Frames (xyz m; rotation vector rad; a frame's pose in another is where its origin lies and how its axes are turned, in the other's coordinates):
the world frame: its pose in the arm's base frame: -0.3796 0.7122 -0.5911 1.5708 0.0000 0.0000
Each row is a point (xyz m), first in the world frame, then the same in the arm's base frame.
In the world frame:
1: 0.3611 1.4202 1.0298
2: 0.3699 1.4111 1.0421
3: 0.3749 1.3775 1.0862
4: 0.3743 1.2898 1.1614
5: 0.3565 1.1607 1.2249
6: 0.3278 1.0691 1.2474
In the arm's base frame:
1: -0.0185 -0.3176 0.8291
2: -0.0097 -0.3299 0.8200
3: -0.0047 -0.3740 0.7864
4: -0.0053 -0.4492 0.6987
5: -0.0231 -0.5127 0.5696
6: -0.0518 -0.5352 0.4780

